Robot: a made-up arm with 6 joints.
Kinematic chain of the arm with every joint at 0, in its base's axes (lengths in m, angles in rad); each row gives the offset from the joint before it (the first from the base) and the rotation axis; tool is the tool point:
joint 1: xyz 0 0 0.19 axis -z
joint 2: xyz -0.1 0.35 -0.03 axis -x
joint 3: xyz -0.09 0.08 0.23 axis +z
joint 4: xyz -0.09 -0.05 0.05 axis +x
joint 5: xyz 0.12 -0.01 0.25 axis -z
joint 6: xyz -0.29 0 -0.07 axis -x
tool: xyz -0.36 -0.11 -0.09
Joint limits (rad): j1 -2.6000..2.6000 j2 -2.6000..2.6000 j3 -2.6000..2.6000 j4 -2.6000..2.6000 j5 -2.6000..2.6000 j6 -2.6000..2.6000
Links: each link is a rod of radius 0.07 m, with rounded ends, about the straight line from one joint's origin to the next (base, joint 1, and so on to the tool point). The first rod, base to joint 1, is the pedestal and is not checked.
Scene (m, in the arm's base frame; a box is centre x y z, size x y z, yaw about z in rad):
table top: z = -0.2
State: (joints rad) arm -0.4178 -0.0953 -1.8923 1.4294 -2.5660 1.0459
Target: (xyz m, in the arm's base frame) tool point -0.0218 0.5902 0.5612
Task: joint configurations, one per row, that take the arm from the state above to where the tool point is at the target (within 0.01 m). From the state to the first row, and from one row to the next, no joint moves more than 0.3 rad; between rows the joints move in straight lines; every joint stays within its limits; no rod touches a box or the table.
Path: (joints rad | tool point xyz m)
1: -0.1458 0.0263 -1.8761 1.4388 -2.5709 1.0177 | -0.6570 -0.1929 0.2356
2: 0.1261 0.1480 -1.8599 1.4482 -2.5757 0.9895 | -0.6705 -0.0098 0.2919
3: 0.3981 0.2696 -1.8438 1.4576 -2.5806 0.9613 | -0.6317 0.1735 0.3489
4: 0.6701 0.3913 -1.8276 1.4670 -2.5854 0.9331 | -0.5400 0.3410 0.4054
5: 0.9421 0.5129 -1.8114 1.4763 -2.5903 0.9049 | -0.3999 0.4760 0.4604
6: 1.2140 0.6346 -1.7952 1.4857 -2.5951 0.8767 | -0.2219 0.5631 0.5127
7: 1.4860 0.7562 -1.7790 1.4951 -2.6000 0.8485 | -0.0218 0.5902 0.5612

